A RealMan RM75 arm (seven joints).
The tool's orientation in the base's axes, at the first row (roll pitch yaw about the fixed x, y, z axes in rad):
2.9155, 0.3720, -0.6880
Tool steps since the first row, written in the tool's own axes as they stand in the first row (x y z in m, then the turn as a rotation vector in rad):
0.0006, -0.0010, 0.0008, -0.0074, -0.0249, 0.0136
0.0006, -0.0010, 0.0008, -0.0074, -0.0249, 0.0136
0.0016, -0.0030, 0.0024, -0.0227, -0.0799, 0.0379
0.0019, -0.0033, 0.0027, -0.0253, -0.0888, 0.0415
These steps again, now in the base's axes. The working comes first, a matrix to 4 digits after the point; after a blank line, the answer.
The tool's axes in the first row as the columns of a matrix, in the base's axes (used below as rounded here):
0.7197, -0.5559, -0.4160
-0.5916, -0.8046, 0.0518
-0.3635, 0.2088, -0.9079

0.0007, 0.0005, -0.0012, 0.0029, 0.0251, -0.0149
0.0007, 0.0005, -0.0012, 0.0029, 0.0251, -0.0149
0.0018, 0.0016, -0.0034, 0.0123, 0.0797, -0.0428
0.0021, 0.0017, -0.0038, 0.0139, 0.0886, -0.0470

